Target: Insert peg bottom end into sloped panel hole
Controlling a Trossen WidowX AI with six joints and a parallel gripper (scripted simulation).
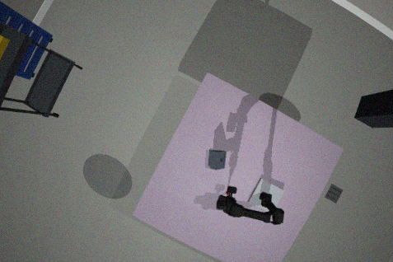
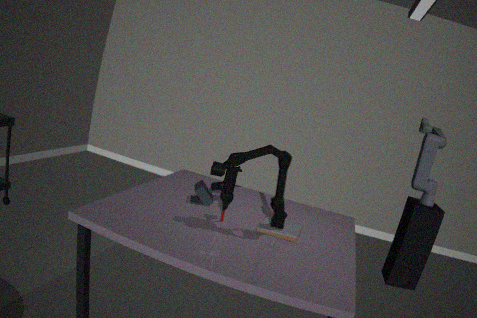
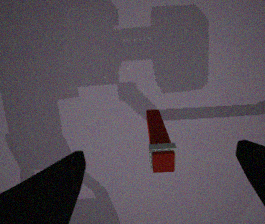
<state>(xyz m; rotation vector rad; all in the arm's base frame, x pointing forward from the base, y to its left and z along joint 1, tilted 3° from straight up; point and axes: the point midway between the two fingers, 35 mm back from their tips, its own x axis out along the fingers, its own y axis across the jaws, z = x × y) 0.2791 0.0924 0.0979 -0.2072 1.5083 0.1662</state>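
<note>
The red peg is 2 cm below my gripper tip. The rest, counted from my gripper tip: grey sloped panel 21 cm to the right, 18 cm ahead, 2 cm below.
</note>
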